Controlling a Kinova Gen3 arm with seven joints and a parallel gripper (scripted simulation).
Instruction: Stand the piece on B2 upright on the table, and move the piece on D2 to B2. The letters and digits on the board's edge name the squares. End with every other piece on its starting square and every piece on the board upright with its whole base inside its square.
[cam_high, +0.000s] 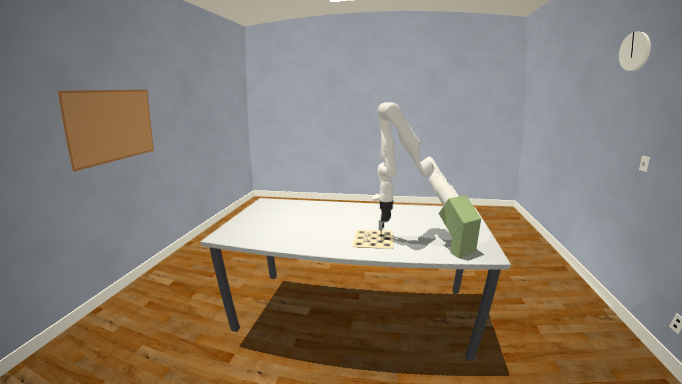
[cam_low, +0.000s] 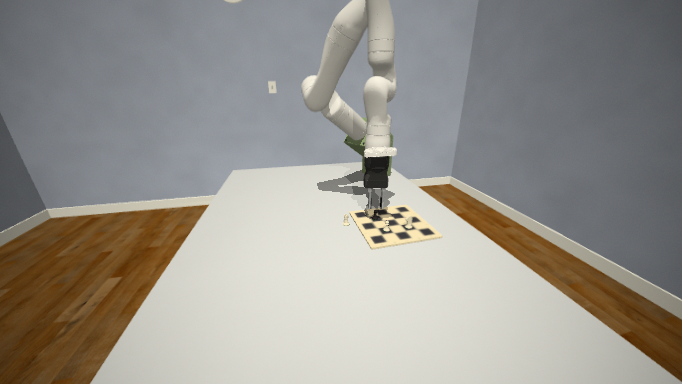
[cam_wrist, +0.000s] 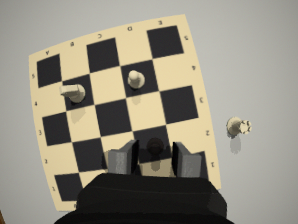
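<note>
Right now the black piece is 4 cm below my hand. From my hand the other things lie so: small chessboard 6 cm below, 5 cm ahead, 3 cm to the left; then pale piece 9 cm to the right, 5 cm below, 3 cm behind.
</note>
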